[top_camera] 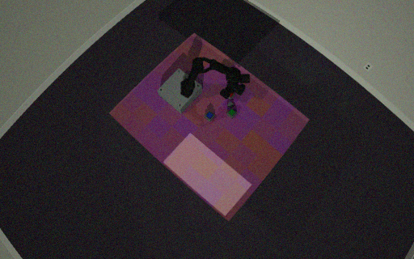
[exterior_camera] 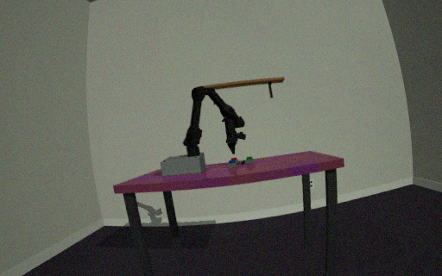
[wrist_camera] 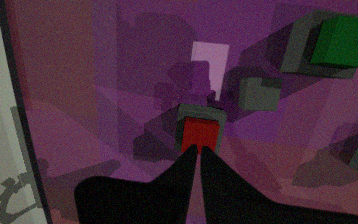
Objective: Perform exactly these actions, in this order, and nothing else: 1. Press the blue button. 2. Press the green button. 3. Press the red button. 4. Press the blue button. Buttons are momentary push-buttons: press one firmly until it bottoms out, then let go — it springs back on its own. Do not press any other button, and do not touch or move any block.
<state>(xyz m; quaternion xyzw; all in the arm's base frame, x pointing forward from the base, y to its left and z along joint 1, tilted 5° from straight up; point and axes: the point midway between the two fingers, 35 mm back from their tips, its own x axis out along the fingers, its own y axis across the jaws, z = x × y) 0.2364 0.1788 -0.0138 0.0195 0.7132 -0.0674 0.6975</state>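
The blue button is 3 cm behind my gripper tip, 21 cm to the right of it and 3 cm below it. Round my gripper tip: green button: 8 cm ahead, 11 cm to the right, 3 cm below.
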